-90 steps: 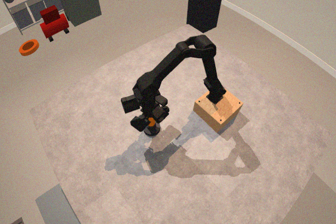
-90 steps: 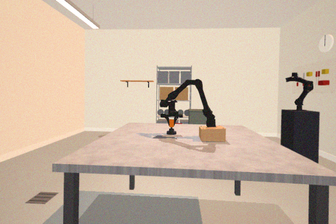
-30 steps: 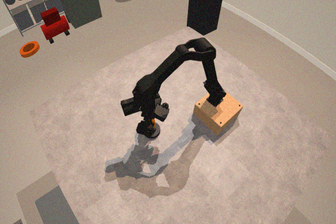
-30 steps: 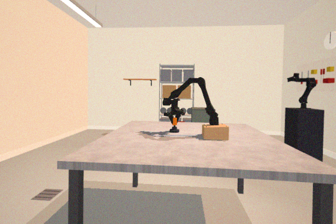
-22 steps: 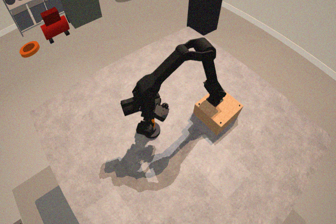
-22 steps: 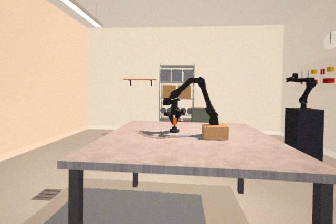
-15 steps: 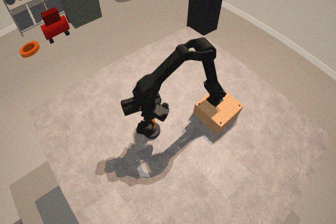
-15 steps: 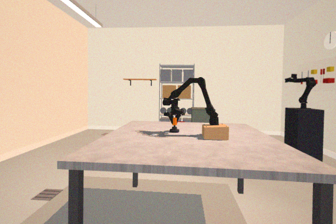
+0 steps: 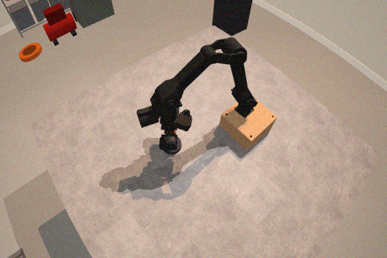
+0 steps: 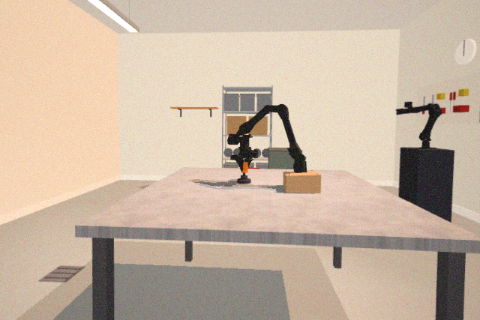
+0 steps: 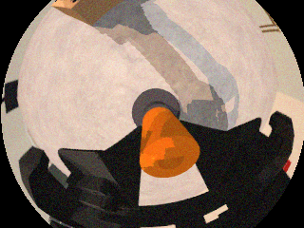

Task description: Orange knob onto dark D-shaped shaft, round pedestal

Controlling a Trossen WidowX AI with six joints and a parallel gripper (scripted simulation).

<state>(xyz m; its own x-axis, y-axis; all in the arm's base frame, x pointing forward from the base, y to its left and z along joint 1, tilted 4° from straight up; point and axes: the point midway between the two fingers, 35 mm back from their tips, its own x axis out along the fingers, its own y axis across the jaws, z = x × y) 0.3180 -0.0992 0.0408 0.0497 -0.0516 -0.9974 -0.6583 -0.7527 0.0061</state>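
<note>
The orange knob lies 20 mm above my gripper tip. Round my gripper tip: dark round pedestal: 40 mm below.
</note>
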